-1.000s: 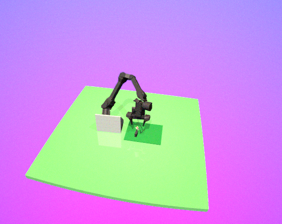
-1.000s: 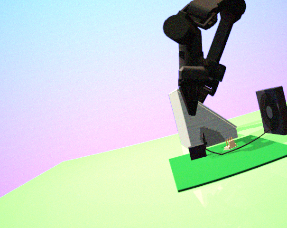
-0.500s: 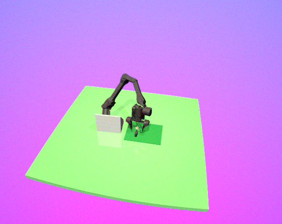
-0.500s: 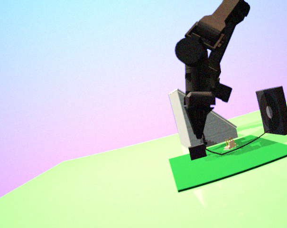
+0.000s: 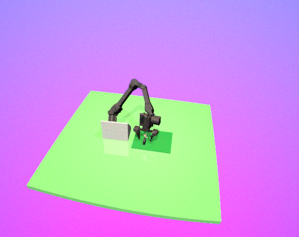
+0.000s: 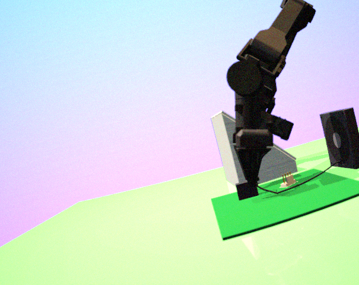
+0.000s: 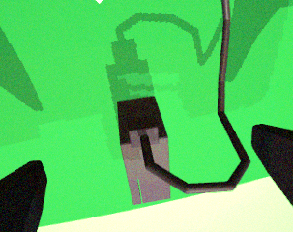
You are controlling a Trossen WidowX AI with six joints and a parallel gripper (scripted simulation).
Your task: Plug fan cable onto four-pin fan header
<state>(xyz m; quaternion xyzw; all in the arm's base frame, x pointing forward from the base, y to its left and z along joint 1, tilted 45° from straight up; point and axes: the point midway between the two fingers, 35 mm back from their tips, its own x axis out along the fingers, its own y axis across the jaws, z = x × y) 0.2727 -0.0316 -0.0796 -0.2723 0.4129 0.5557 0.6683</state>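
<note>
Now: the dark fan plug 10 mm to the right of my gripper tip and 10 mm below it. Also, from my gripper tip: black fan: 10 mm ahead, 220 mm to the left, 30 mm above; then dark green board: 60 mm ahead, 30 mm to the left, 40 mm below.
</note>
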